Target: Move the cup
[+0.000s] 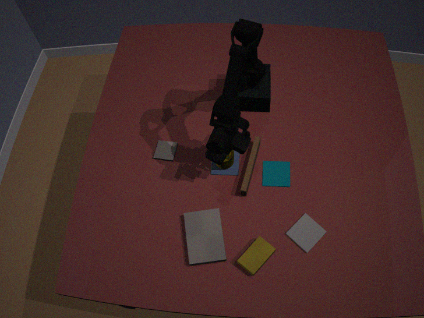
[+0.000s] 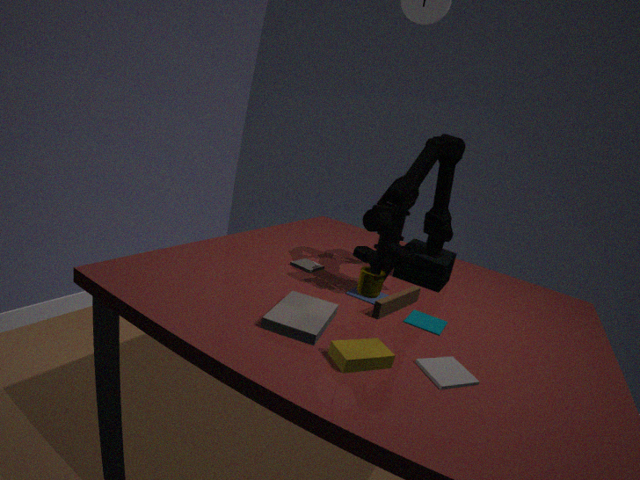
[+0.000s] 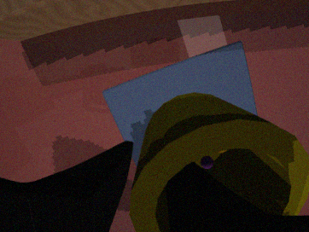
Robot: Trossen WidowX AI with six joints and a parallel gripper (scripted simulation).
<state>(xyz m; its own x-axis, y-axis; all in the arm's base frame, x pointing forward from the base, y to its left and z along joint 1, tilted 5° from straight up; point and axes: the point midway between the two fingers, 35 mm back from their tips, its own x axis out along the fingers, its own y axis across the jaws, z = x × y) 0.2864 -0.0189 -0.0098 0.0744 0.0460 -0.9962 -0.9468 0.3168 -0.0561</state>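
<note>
My gripper tip is now 40 mm above the blue pad, 30 mm short of it and 10 mm to the left of it. From my gripper tip the other things lie so: yellow cup 20 mm ahead, 10 mm to the right; wooden bar 90 mm to the left, 30 mm ahead, 20 mm below; teal pad 180 mm to the left, 40 mm below, 30 mm ahead.
</note>
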